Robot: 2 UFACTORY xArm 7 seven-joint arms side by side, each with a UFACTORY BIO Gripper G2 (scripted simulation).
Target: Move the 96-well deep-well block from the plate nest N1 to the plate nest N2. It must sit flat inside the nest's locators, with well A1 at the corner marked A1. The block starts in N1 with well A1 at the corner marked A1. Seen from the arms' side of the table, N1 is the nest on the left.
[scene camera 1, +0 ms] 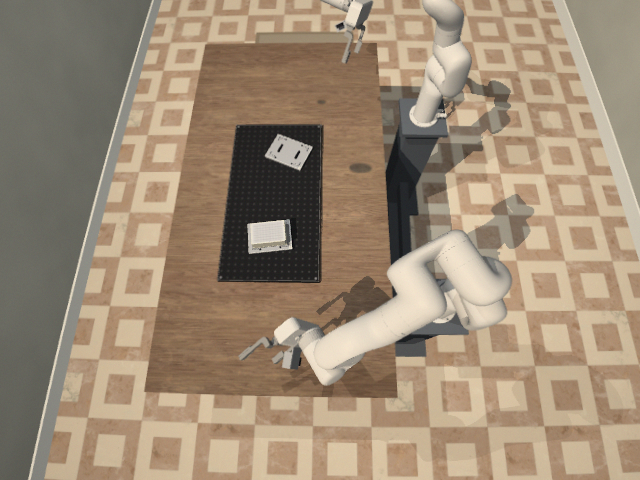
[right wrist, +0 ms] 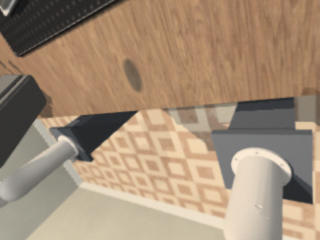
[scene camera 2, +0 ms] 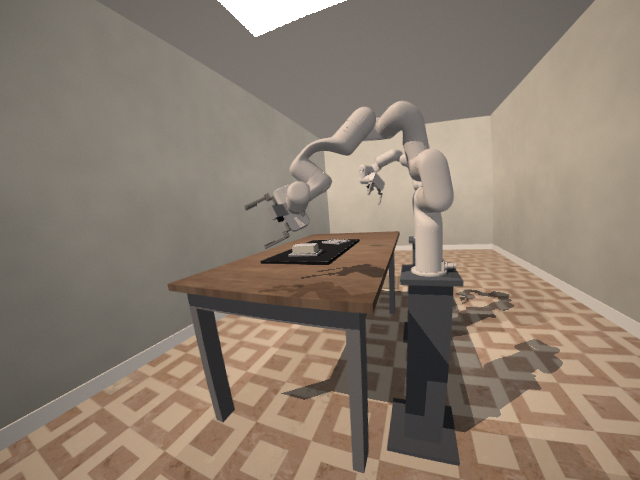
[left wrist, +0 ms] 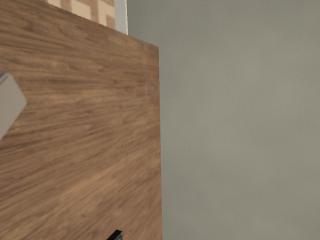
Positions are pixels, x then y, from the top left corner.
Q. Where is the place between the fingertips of my left gripper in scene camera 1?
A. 258, 359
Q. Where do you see a white deep-well block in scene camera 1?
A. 265, 234
